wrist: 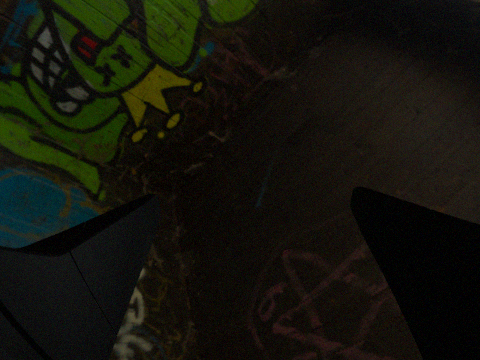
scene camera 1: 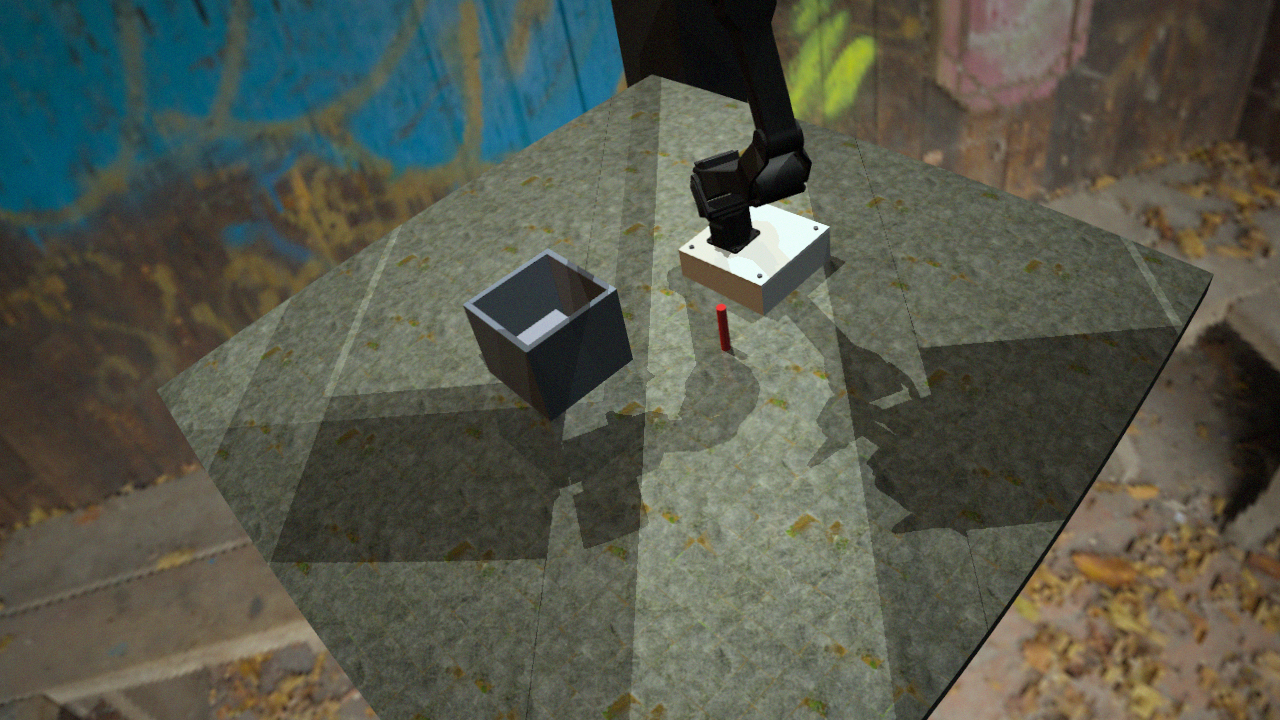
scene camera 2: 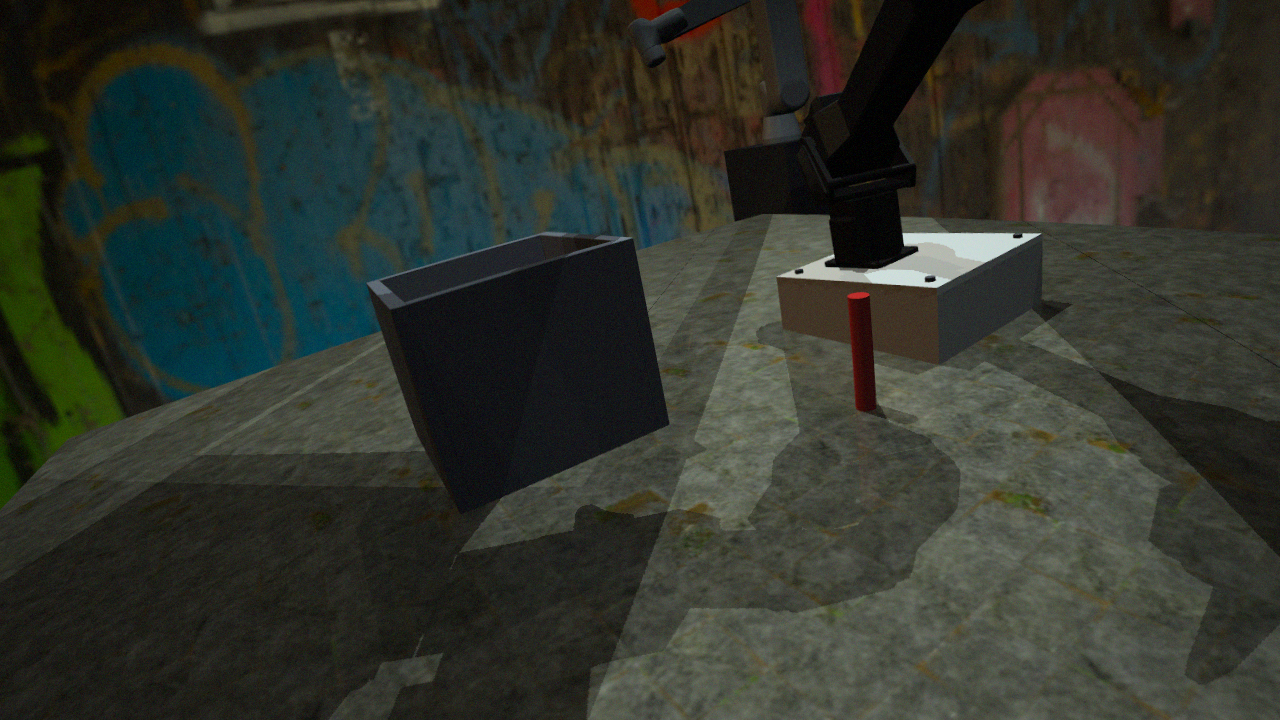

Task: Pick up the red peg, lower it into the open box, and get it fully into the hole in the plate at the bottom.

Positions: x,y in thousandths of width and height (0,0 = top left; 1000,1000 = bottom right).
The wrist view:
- my gripper: 534,557
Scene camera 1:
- dark grey box: 443,503
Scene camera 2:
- red peg: 671,422
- dark grey box: 405,502
